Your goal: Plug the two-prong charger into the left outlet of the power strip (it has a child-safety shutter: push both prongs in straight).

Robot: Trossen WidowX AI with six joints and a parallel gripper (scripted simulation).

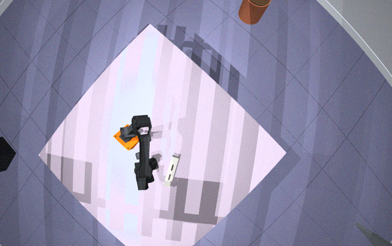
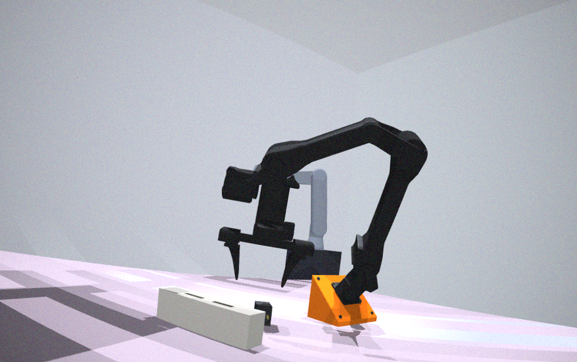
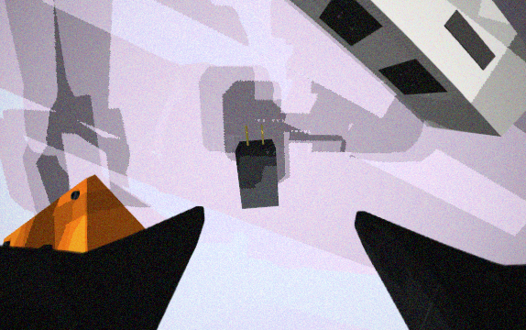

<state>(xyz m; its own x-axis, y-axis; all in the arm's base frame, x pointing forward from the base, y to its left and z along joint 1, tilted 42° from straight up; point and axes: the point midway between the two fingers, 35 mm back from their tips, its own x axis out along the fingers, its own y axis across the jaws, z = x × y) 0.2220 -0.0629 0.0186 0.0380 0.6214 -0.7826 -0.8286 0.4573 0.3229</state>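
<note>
My gripper tip is now 30 mm to the right of the two-prong charger and 60 mm above it.
</note>
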